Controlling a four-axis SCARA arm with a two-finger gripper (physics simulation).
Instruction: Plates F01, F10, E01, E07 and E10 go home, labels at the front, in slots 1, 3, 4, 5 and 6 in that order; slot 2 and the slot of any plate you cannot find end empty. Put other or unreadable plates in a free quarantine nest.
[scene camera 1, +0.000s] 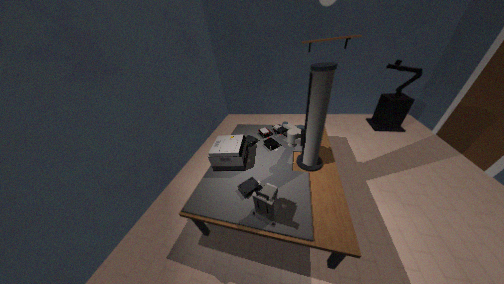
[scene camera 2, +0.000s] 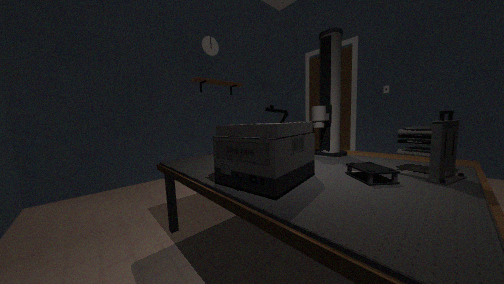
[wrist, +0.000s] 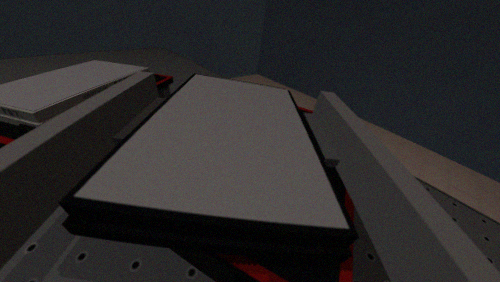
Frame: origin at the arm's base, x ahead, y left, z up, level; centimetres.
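Where they show: gripper, fingertip midpoint: (scene camera 1: 276, 126) (wrist: 237, 96); arm's base, link origin: (scene camera 1: 308, 162) (scene camera 2: 329, 153).
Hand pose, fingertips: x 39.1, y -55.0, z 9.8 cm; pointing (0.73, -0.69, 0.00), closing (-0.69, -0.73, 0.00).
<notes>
Things, the pixels of their centre, and the offset from my fingertips. "spot": a spot on its surface instead.
- black-edged plate with a pale top, body centre: (wrist: 234, 125) dy +1.3, dx -1.5, dz -0.9 cm
- red-edged nest, surface spot: (wrist: 348, 202) spot: dy -1.7, dx -8.2, dz -3.5 cm
- pale-topped plate, body centre: (wrist: 76, 84) (scene camera 1: 264, 130) dy +8.3, dx +15.9, dz -2.8 cm
- upright slotted rack, body centre: (scene camera 2: 431, 144) (scene camera 1: 266, 201) dy +113.7, dx -5.9, dz +5.1 cm
- boxy grey device, body centre: (scene camera 2: 266, 151) (scene camera 1: 229, 152) dy +64.5, dx +42.6, dz +3.9 cm
- black nest, body centre: (scene camera 1: 270, 143) dy +32.5, dx +3.3, dz -5.5 cm
My gripper (wrist: 237, 96) (scene camera 1: 278, 129) is shut on a black-edged plate with a pale top (wrist: 215, 165), held level low over a red-edged nest (wrist: 348, 202) at the table's far end. Whether the plate touches the nest is unclear, and no label shows on it. Another pale-topped plate (wrist: 65, 87) (scene camera 1: 264, 131) sits in the neighbouring red-edged nest. The upright slotted rack (scene camera 2: 444, 150) (scene camera 1: 264, 204) stands at the near end, with several stacked plates (scene camera 2: 415, 134) at its side; their labels and exact slots cannot be read. The gripper is hidden in scene camera 2.
A boxy grey device (scene camera 1: 227, 152) (scene camera 2: 265, 155) stands at the table's left edge. A low dark stand (scene camera 1: 249, 187) (scene camera 2: 372, 169) is beside the rack. A black nest (scene camera 1: 271, 144) lies between the device and the arm's column (scene camera 1: 320, 115) (scene camera 2: 335, 95).
</notes>
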